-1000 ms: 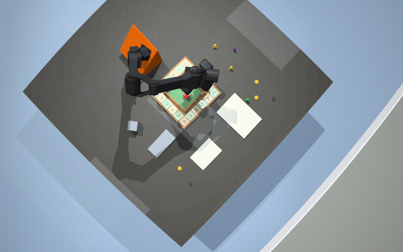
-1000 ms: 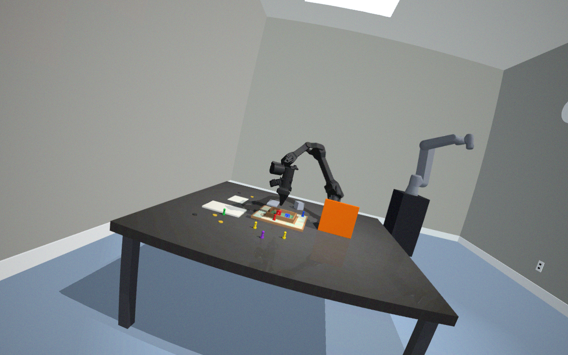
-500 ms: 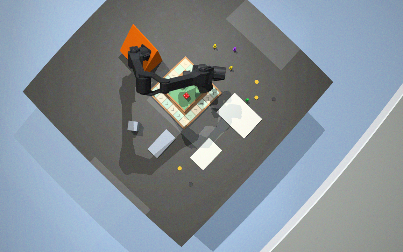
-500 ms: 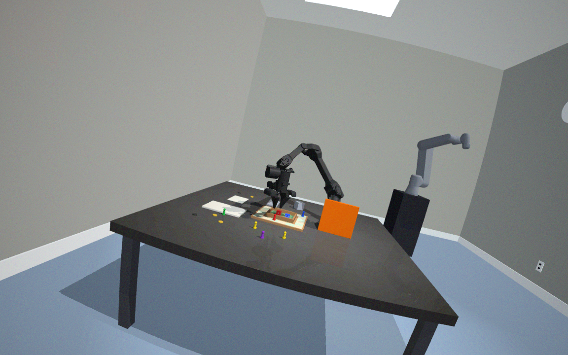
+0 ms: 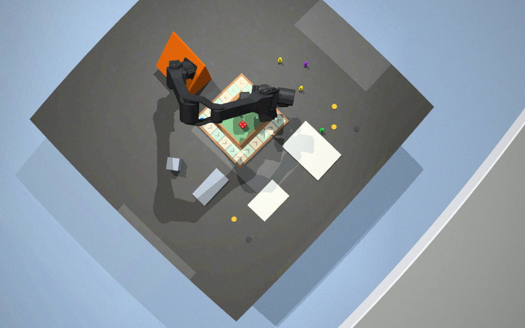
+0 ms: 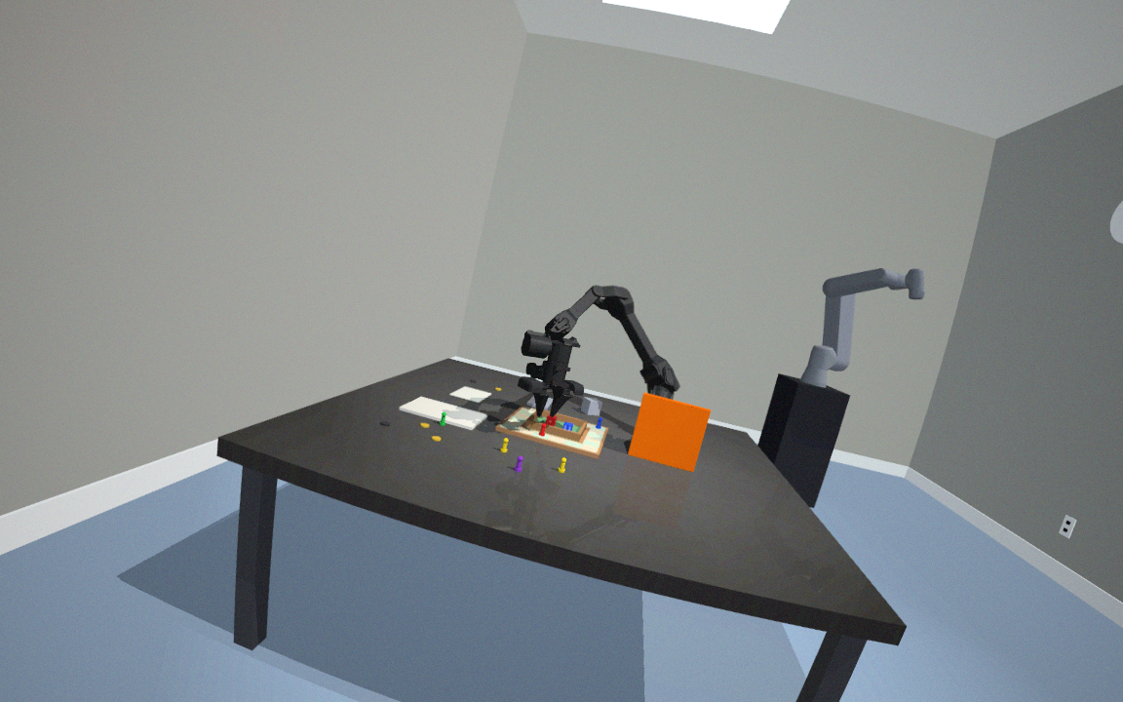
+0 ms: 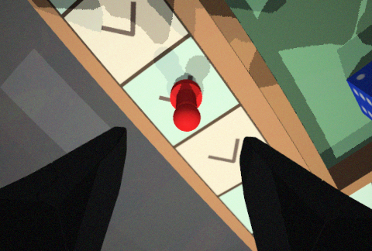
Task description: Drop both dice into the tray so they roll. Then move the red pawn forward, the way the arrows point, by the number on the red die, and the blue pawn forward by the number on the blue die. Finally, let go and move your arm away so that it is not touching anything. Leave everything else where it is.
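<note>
Right now my gripper tip is 4 cm above the red pawn. Also, from my gripper tip: green tray 4 cm behind, 11 cm to the right, 6 cm below; grey sheet 4 cm ahead, 40 cm to the right, 6 cm below; blue pawn 16 cm behind, 21 cm to the right, 4 cm below.
</note>
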